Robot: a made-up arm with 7 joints. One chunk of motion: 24 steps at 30 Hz.
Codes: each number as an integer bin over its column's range. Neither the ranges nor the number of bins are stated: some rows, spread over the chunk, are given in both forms.
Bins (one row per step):
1: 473 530 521 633 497 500
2: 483 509 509 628 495 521
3: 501 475 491 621 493 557
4: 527 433 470 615 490 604
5: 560 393 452 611 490 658
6: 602 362 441 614 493 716
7: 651 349 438 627 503 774
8: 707 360 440 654 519 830
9: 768 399 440 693 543 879
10: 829 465 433 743 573 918
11: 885 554 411 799 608 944
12: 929 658 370 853 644 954
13: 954 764 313 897 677 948
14: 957 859 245 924 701 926
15: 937 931 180 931 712 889
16: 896 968 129 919 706 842
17: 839 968 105 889 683 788
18: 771 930 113 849 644 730
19: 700 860 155 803 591 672
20: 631 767 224 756 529 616
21: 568 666 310 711 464 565
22: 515 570 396 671 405 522
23: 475 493 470 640 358 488
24: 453 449 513 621 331 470
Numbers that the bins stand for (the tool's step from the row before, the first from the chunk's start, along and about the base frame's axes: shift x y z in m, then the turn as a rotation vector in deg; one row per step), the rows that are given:
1: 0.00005 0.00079 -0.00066 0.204 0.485 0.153
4: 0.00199 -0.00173 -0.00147 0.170 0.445 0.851
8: 0.00848 -0.00363 -0.00195 0.244 0.613 2.367
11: 0.01489 0.00142 -0.00242 0.520 1.130 3.131
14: 0.01749 0.00936 -0.00508 0.757 1.670 3.010
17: 0.01323 0.01219 -0.00732 0.691 1.565 2.085
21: 0.00347 0.00433 -0.00404 0.352 0.294 0.589
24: -0.00068 -0.00131 -0.00078 0.181 -0.478 -0.048
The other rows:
2: 0.00041 0.00025 -0.00085 0.194 0.474 0.294
3: 0.00105 -0.00064 -0.00114 0.181 0.462 0.536
5: 0.00318 -0.00277 -0.00176 0.162 0.445 1.213
6: 0.00469 -0.00358 -0.00194 0.168 0.462 1.602
7: 0.00646 -0.00392 -0.00198 0.192 0.520 1.991
9: 0.01068 -0.00262 -0.00195 0.318 0.753 2.695
10: 0.01287 -0.00090 -0.00207 0.413 0.927 2.957
12: 0.01648 0.00413 -0.00307 0.622 1.339 3.198
13: 0.01738 0.00688 -0.00399 0.706 1.531 3.158
15: 0.01677 0.01123 -0.00612 0.771 1.734 2.762
16: 0.01529 0.01219 -0.00693 0.748 1.699 2.447
18: 0.01078 0.01120 -0.00719 0.615 1.339 1.696
19: 0.00823 0.00938 -0.00652 0.527 1.031 1.307
20: 0.00574 0.00696 -0.00541 0.438 0.671 0.931
22: 0.00156 0.00183 -0.00266 0.276 -0.049 0.301
23: 0.00012 -0.00017 -0.00147 0.217 -0.322 0.073

